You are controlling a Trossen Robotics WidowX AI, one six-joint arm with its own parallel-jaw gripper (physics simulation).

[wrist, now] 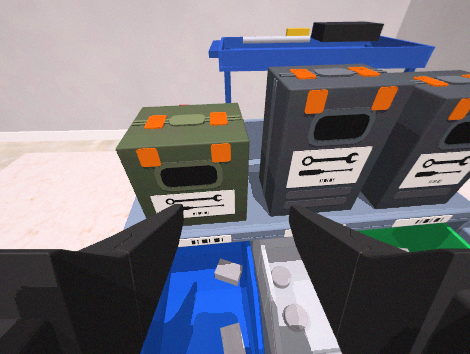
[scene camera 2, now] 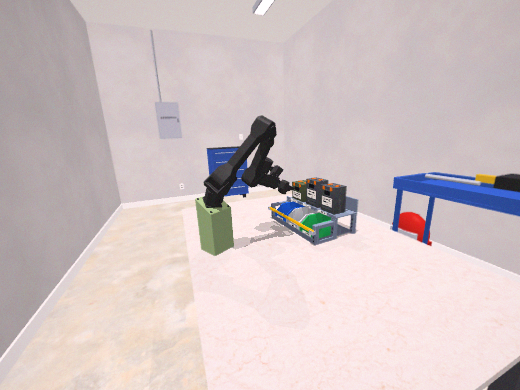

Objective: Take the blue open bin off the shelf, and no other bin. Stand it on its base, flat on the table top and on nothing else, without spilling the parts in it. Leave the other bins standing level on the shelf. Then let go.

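Frame: origin at the arm's base, x left, y down, z back, level; centimetres.
Seen in the pictures: gripper, fingertip midpoint: [wrist: 237,212] [scene camera 2: 290,187]; arm's base, link origin: [scene camera 2: 212,202].
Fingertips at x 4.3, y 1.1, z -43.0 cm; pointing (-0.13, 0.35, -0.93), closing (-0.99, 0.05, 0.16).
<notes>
Pixels of each thing's middle, then the offset from my fingertips to it. "spot": a spot on its surface instead. Level surfaces: height alone.
- blue open bin, body centre: [wrist: 204,292] [scene camera 2: 290,211] dx +3.1, dy +14.5, dz -2.1 cm
- white-grey bin, body centre: [wrist: 309,281] [scene camera 2: 302,218] dx -8.2, dy +14.5, dz -1.1 cm
- green bin, body centre: [wrist: 404,268] [scene camera 2: 318,225] dx -19.3, dy +14.5, dz -0.3 cm
- olive case, surface spot: [wrist: 195,165] [scene camera 2: 297,186] spot: dx +2.1, dy +1.0, dz -6.2 cm
- table top, surface height: dy +18.8 cm
The blue open bin [scene camera 2: 286,211] [wrist: 210,300] stands at the far left end of the shelf's lower tier, with grey parts in it. A white-grey bin [scene camera 2: 300,215] [wrist: 310,305] stands beside it, and a green bin [scene camera 2: 317,223] [wrist: 415,237] stands at the near end. The shelf [scene camera 2: 352,214] [wrist: 260,225] has a yellow bar along its front. My gripper [wrist: 237,212] [scene camera 2: 292,188] is open and empty, above the blue bin and the white-grey bin. The near part of the blue bin is hidden below the wrist view and behind the left finger.
An olive case [scene camera 2: 299,190] [wrist: 195,165] and two dark grey cases [scene camera 2: 315,192] [scene camera 2: 333,199] stand on the shelf's upper tier behind the bins, close beyond my fingertips. The table top [scene camera 2: 350,300] spreads toward the camera. A blue cart [scene camera 2: 450,190] [wrist: 320,59] stands beyond the table.
</notes>
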